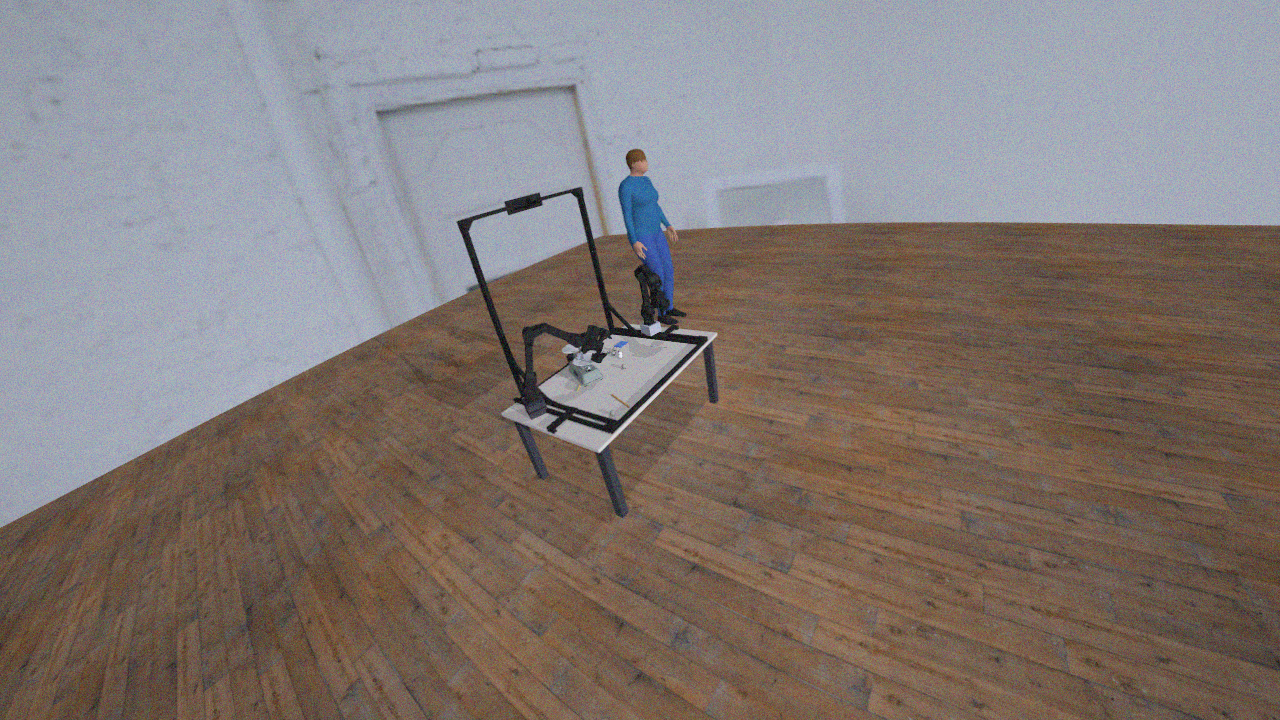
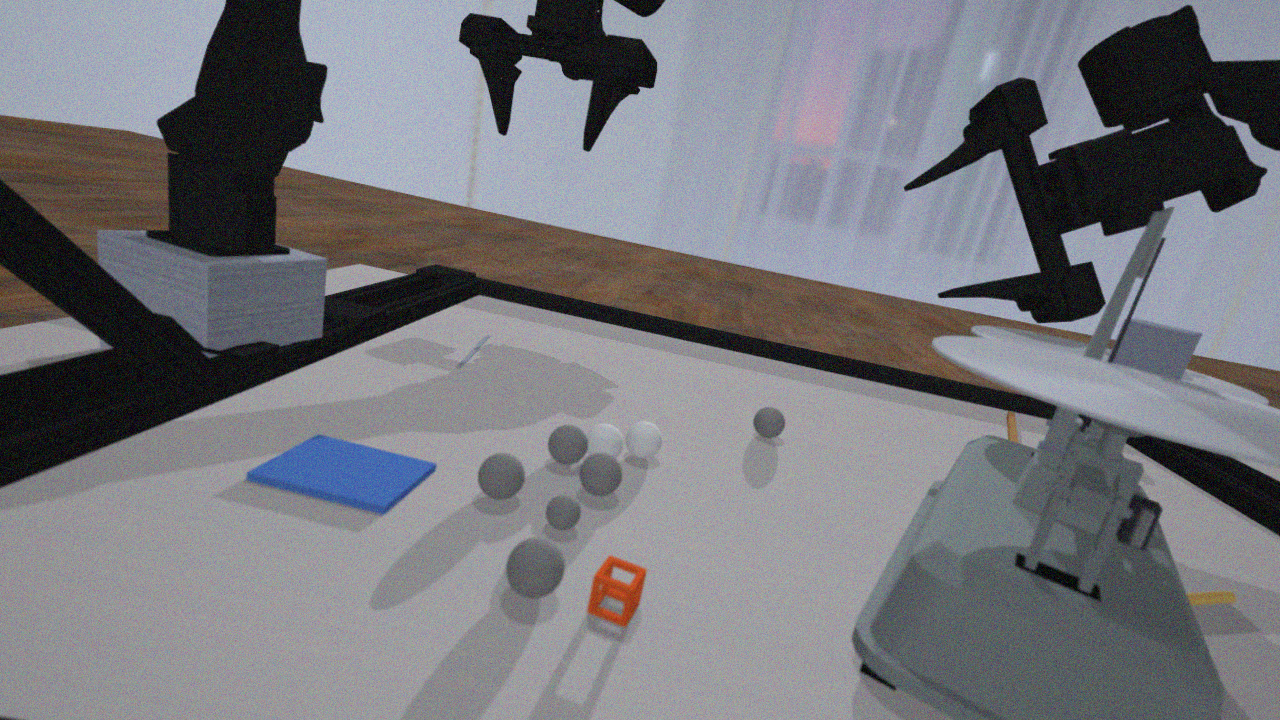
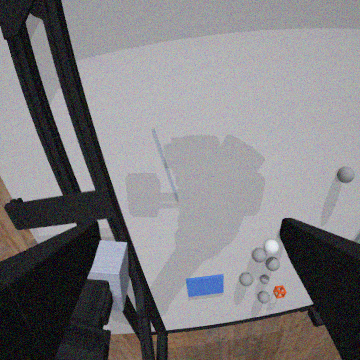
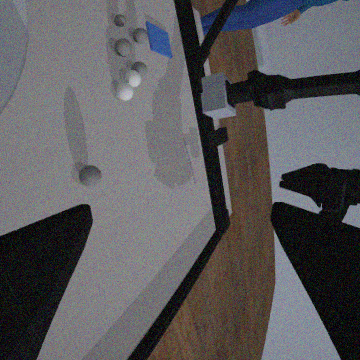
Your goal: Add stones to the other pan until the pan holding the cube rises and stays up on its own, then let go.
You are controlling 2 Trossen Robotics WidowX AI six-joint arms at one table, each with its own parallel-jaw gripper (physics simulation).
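Pixels of known places: left gripper, between the fingertips: [image 1: 657,318] [image 2: 543,142] [image 3: 191,228] [image 4: 279,179]; right gripper, between the fingertips: [image 1: 609,346] [image 2: 922,241] [image 4: 182,212]; left arm's base, origin of its link: [image 1: 649,323] [image 2: 221,245] [image 3: 89,291] [image 4: 229,94]; right arm's base, origin of its link: [image 1: 532,399].
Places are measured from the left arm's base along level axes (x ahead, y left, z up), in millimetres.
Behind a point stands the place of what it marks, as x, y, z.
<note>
The balance has a grey-green base [image 1: 585,373] {642, 147, -20} [image 2: 1011,640] {558, -81, -41} and white pans [image 2: 1047,371] {543, -53, 68}. A pale grey block [image 2: 1154,347] {618, 89, 75} shows at the farther pan, partly behind an upright; the pans' exact levels cannot be told. Several round grey stones [image 2: 535,567] {359, -128, -66} [image 3: 246,279] {288, -40, -65} [image 4: 123,47] {345, 5, -65} and two white ones [image 2: 643,439] {342, 61, -68} [image 4: 124,91] {347, 79, -65} lie grouped on the table. One grey stone [image 2: 768,422] {413, 190, -70} [image 3: 345,174] {402, 206, -65} [image 4: 90,175] {419, 203, -62} lies apart. My left gripper [image 2: 546,141] {123, 239, 126} [image 3: 191,228] {123, 239, 126} is open and empty high above the table. My right gripper [image 2: 923,240] {490, 225, 106} [image 4: 182,212] {490, 225, 106} is open and empty above the pans, near the balance.
An orange open-frame cube [image 2: 617,591] {391, -95, -85} [image 3: 279,291] {387, -95, -71} lies beside the stones. A blue slab [image 2: 341,472] {212, -93, -83} [image 3: 205,286] {211, -86, -83} [image 4: 159,39] {214, -85, -83} and a thin rod [image 2: 473,351] {112, 179, -86} [image 3: 165,165] {108, 188, -86} also lie on the table. A black frame borders the table. A person [image 1: 640,210] stands behind the left arm's end.
</note>
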